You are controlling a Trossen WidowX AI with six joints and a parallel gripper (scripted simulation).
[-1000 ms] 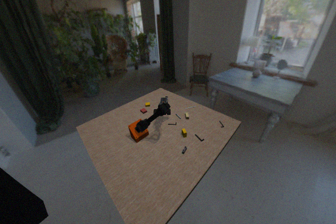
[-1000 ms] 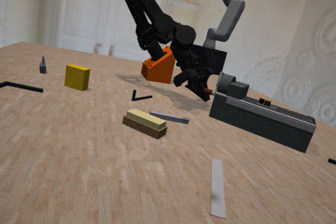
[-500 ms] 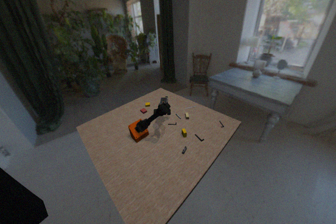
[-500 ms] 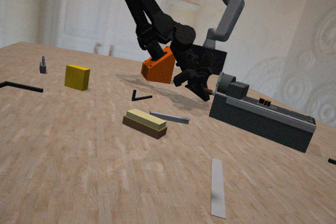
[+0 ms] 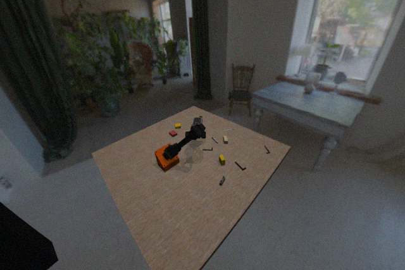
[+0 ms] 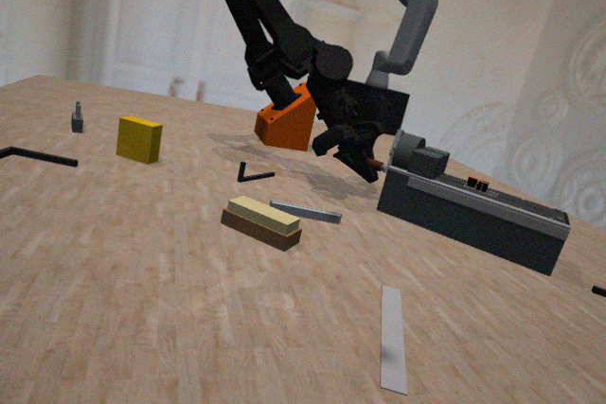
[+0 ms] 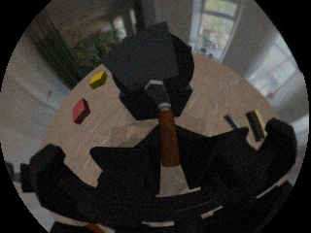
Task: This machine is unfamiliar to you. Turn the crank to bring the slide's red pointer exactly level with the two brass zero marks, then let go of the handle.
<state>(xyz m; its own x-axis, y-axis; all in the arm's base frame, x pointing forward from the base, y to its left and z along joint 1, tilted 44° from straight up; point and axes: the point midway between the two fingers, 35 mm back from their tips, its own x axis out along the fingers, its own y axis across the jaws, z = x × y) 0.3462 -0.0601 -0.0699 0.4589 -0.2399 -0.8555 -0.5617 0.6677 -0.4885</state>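
My gripper tip is now 30 mm below the brown crank handle, 20 mm past it and 10 mm to the left of it. The rest, counted from my gripper tip: red pointer 120 mm ahead, 90 mm to the left, 50 mm above; then red block 250 mm to the left, 80 mm behind, 20 mm below; then grey bar 160 mm to the right, 80 mm ahead, 30 mm below.
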